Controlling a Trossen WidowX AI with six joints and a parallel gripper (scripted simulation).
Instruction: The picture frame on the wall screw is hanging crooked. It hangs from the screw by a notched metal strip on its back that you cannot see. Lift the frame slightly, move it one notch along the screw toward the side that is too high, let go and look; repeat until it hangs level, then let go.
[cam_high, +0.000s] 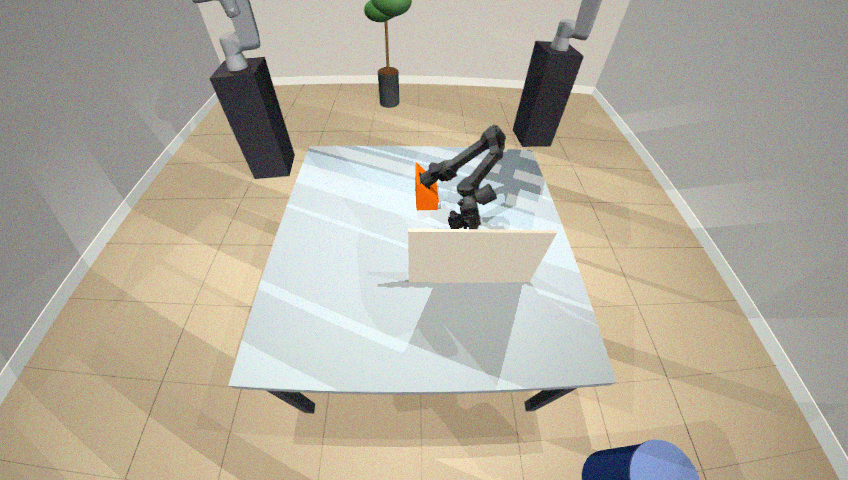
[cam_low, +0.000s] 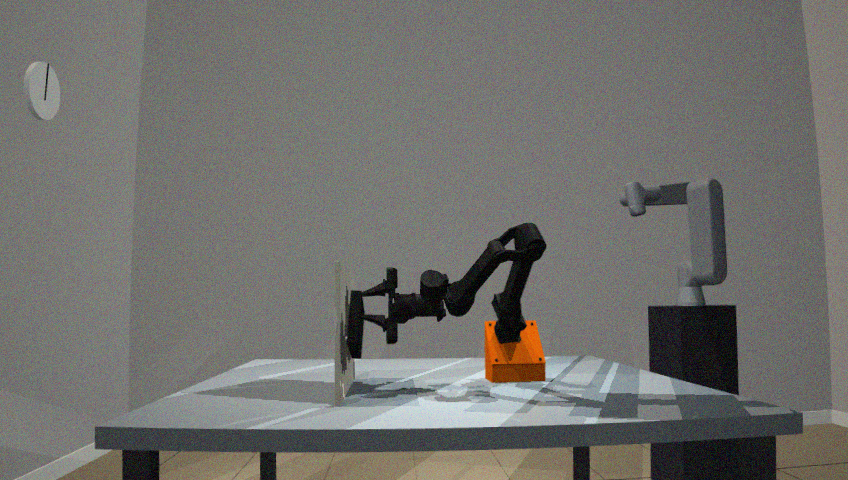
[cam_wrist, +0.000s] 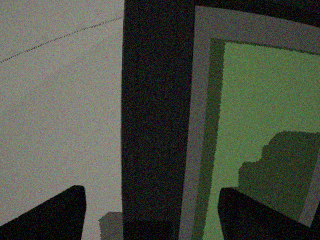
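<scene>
My gripper tip is now 50 mm above the picture frame, 10 mm to the right of it and 10 mm short of it. The rest, counted from my gripper tip: wall panel (60 mm below, 20 mm ahead, 10 mm to the left).
</scene>
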